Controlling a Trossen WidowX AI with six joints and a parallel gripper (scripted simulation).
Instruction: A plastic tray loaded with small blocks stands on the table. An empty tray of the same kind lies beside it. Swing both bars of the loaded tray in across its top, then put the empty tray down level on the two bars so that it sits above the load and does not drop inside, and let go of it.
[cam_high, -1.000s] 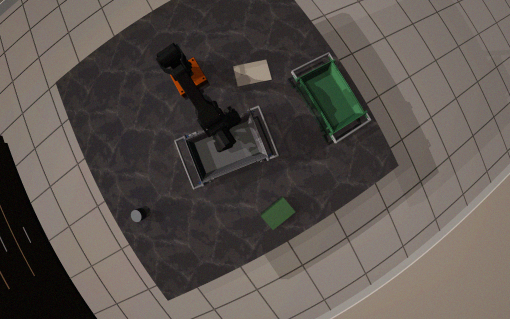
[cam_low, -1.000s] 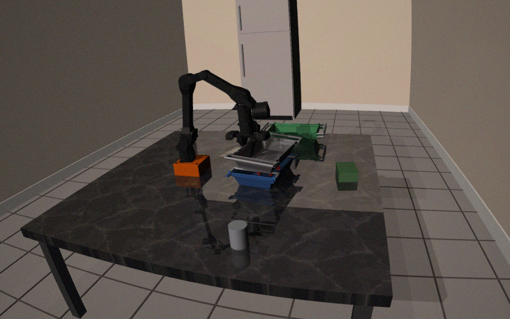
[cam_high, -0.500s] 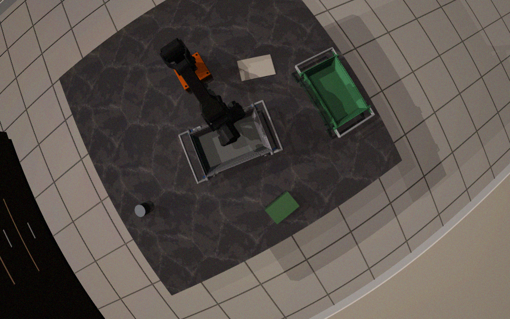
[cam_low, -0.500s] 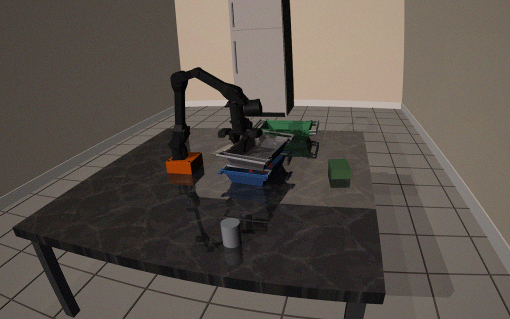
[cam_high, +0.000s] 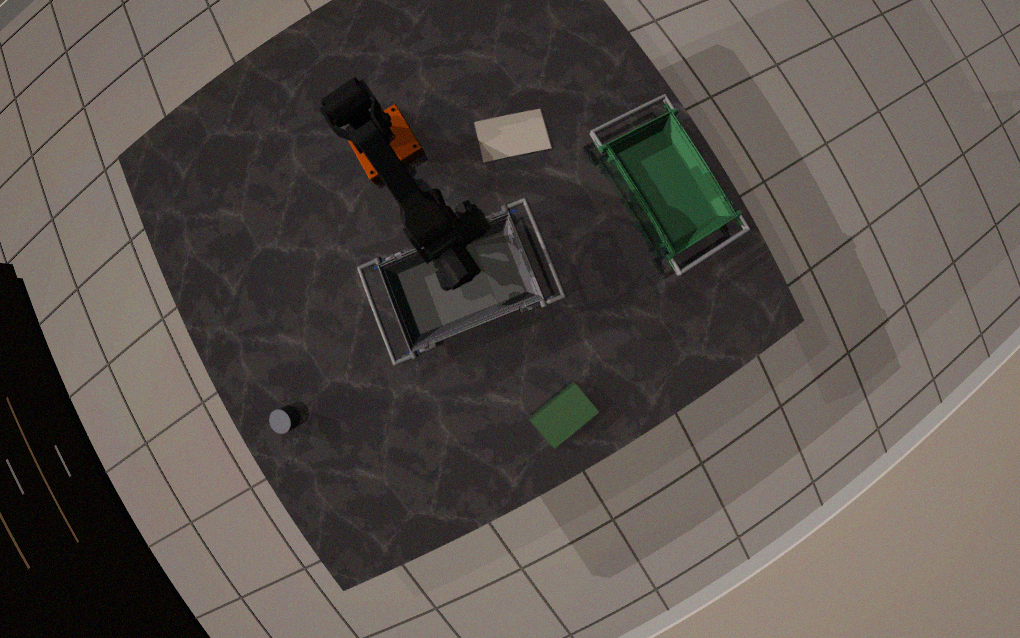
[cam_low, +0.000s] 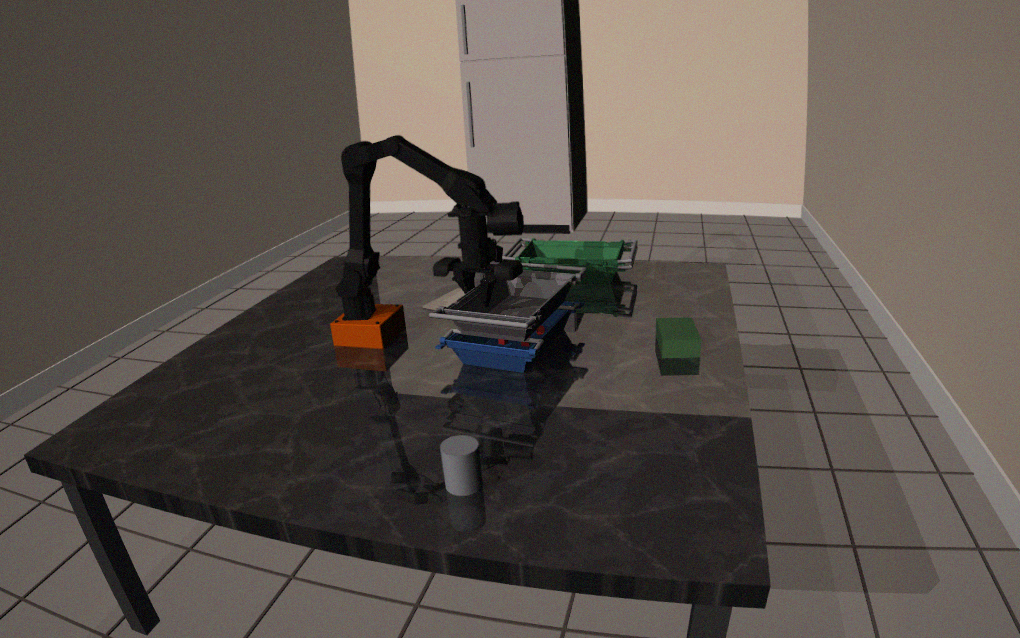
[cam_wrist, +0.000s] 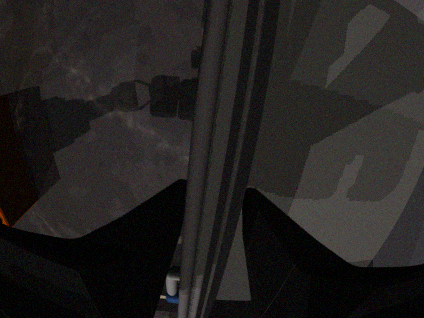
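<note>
Now: gripper tip 80 mm short of the grey tray, 30 mm below it and 20 mm to the left of it. The rest, counted from my gripper tip: green block 420 mm ahead, 60 mm below, 30 mm to the right; grey cylinder 530 mm to the right, 50 mm below, 50 mm ahead; beige sheet 260 mm to the left, 110 mm behind, 80 mm below.
</note>
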